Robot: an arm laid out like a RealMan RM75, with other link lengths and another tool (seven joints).
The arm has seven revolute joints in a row. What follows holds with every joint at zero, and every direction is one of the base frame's. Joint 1 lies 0.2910 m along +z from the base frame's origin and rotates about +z. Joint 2 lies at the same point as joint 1 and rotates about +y. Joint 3 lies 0.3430 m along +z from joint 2 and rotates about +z. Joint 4 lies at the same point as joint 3 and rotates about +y. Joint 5 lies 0.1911 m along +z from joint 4 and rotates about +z. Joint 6 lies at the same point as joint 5 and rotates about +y. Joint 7 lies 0.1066 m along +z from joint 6 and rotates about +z. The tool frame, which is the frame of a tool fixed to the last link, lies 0.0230 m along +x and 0.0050 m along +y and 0.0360 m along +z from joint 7; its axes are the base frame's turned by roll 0.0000, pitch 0.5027 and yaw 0.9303 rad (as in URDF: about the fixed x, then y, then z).
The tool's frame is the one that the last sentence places.
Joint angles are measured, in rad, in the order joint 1, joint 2, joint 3, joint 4, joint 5, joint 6, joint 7. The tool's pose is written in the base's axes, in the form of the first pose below.
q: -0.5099, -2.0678, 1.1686, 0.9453, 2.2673, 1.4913, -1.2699
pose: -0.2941 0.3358 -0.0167 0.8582 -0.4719 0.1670 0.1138
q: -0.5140, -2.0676, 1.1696, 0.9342, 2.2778, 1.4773, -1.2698
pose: -0.2962 0.3373 -0.0181 0.8602 -0.4701 0.1608 0.1146
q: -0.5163, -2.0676, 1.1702, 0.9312, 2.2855, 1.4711, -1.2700
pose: -0.2971 0.3382 -0.0186 0.8609 -0.4700 0.1565 0.1158
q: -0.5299, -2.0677, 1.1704, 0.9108, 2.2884, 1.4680, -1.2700
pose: -0.2957 0.3403 -0.0210 0.8610 -0.4681 0.1584 0.1200
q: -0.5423, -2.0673, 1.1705, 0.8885, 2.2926, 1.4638, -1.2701
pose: -0.2953 0.3419 -0.0233 0.8619 -0.4649 0.1597 0.1244
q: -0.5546, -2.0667, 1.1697, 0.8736, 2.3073, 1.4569, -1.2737
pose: -0.2955 0.3445 -0.0247 0.8633 -0.4627 0.1547 0.1292
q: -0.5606, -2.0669, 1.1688, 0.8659, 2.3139, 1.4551, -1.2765
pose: -0.2954 0.3454 -0.0256 0.8642 -0.4608 0.1533 0.1317
